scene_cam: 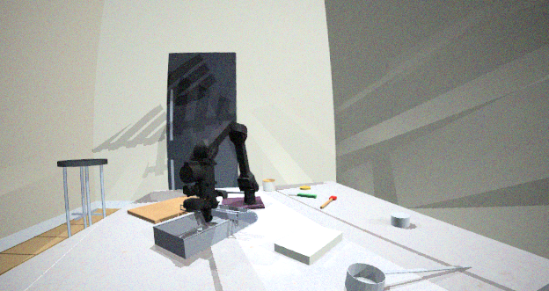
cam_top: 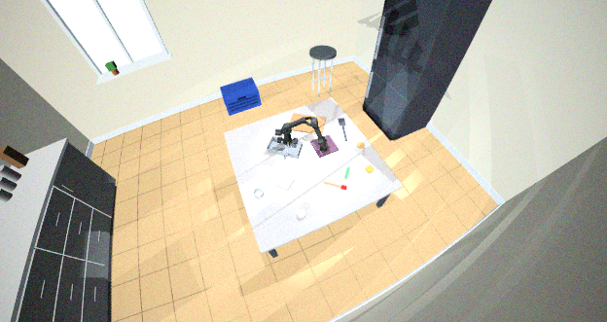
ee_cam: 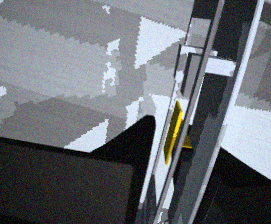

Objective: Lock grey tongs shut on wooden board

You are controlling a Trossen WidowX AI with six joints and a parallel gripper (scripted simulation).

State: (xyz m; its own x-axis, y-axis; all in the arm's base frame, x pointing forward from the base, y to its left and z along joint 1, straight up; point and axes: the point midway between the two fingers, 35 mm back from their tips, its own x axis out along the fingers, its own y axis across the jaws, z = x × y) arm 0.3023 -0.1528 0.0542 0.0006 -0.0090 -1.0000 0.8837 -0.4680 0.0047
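Now: the grey roasting tin 3 cm ahead of my gripper tip. Round my gripper tip: wooden board 29 cm behind, 22 cm to the right, 2 cm below; then white block 32 cm to the left, 17 cm ahead, 2 cm below; then yellow piece 4 cm above, 2 cm to the right, 1 cm behind.
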